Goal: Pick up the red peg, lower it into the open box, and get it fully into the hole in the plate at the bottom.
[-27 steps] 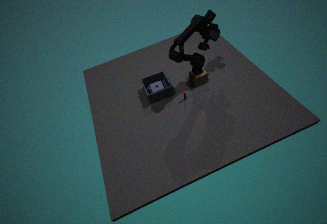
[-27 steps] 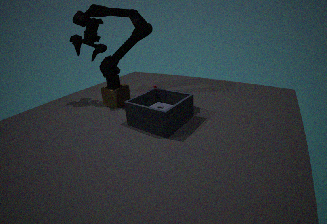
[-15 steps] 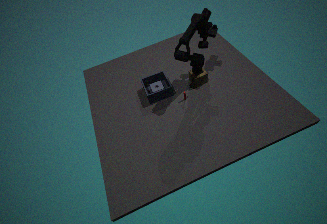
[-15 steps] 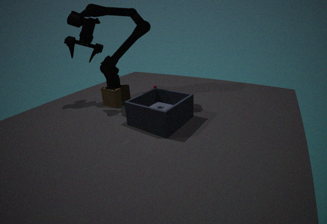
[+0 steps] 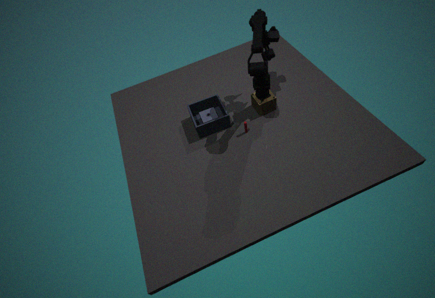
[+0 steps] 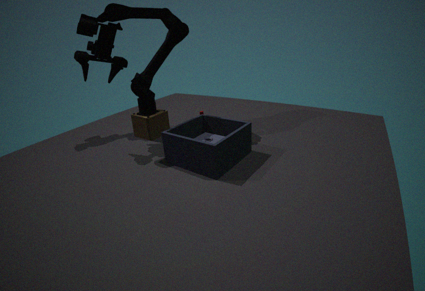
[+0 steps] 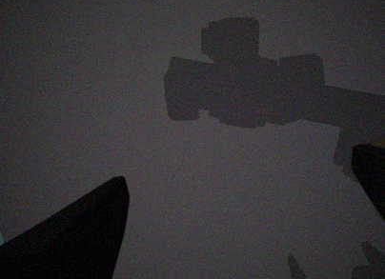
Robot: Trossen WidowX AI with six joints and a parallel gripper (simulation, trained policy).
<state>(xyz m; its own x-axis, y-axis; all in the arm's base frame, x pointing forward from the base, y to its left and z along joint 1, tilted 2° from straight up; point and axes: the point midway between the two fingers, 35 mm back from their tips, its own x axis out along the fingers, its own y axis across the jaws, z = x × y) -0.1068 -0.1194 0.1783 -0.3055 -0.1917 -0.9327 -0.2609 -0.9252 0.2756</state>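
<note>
Right now the red peg is 290 mm ahead of my gripper tip, 240 mm to the left of it and 200 mm below it. From my gripper tip the other things lie so: dark box: 430 mm ahead, 50 mm to the left, 210 mm below; then light plate: 430 mm ahead, 50 mm to the left, 190 mm below.
</note>
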